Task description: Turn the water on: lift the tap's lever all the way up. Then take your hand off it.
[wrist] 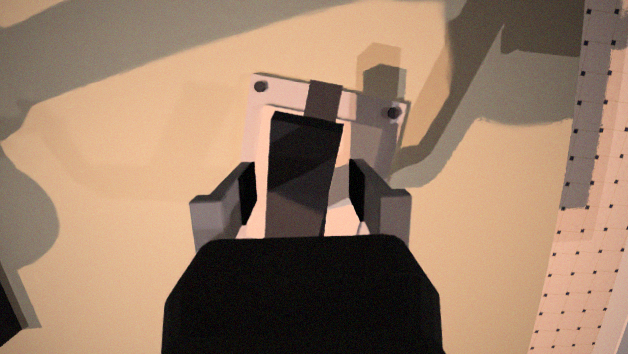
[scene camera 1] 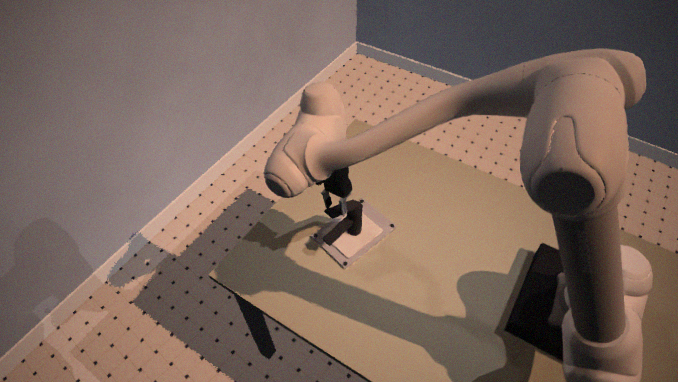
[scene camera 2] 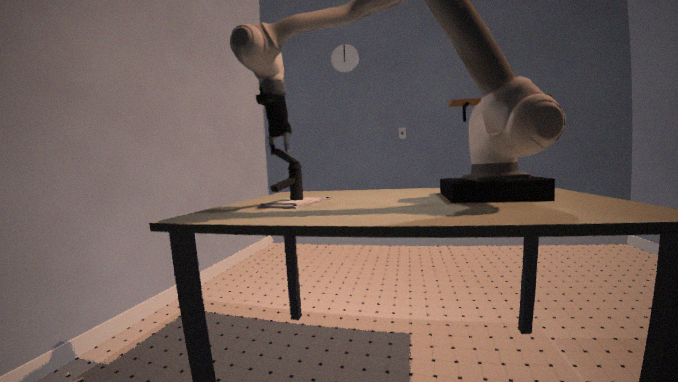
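The dark tap stands on a pale plate [scene camera 1: 370,239] [wrist: 285,90]. Its body [scene camera 1: 356,224] [scene camera 2: 297,184] is upright, and its spout [scene camera 1: 336,233] [scene camera 2: 282,185] [wrist: 324,97] sticks out low. The lever [scene camera 1: 353,204] [scene camera 2: 285,155] [wrist: 301,170] slants upward from the top of the body, its free end higher than its hinge. My gripper [scene camera 1: 335,204] [scene camera 2: 280,148] [wrist: 302,179] points down at the lever's free end. It is open, with one finger on each side of the lever and a gap on both sides in the wrist view. The palm hides part of the lever there.
The table [scene camera 1: 450,200] [scene camera 2: 360,219] [wrist: 125,200] carries the tap and the arm's black base block [scene camera 1: 532,300] [scene camera 2: 497,190]. A grey wall [scene camera 1: 150,100] [scene camera 2: 125,125] rises beyond the tap's side of the table. The arm [scene camera 1: 425,117] reaches over the table from its base.
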